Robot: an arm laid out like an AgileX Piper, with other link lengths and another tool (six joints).
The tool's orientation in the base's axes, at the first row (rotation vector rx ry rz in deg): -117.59 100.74 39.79
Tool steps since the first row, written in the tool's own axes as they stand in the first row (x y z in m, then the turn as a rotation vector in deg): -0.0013 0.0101 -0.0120 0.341 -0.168 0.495; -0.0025 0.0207 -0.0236 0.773 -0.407 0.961; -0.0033 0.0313 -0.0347 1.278 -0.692 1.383; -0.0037 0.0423 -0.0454 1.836 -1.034 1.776; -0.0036 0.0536 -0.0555 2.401 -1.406 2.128; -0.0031 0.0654 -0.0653 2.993 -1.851 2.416; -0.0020 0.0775 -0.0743 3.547 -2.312 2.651
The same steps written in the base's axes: -0.0084 -0.0073 0.0111 0.135 0.027 -0.609; -0.0174 -0.0146 0.0218 0.353 -0.024 -1.250; -0.0264 -0.0219 0.0319 0.631 -0.151 -1.898; -0.0358 -0.0294 0.0414 0.974 -0.328 -2.557; -0.0455 -0.0371 0.0502 1.354 -0.529 -3.187; -0.0557 -0.0449 0.0586 1.818 -0.774 -3.784; -0.0662 -0.0529 0.0659 2.300 -1.016 -4.317
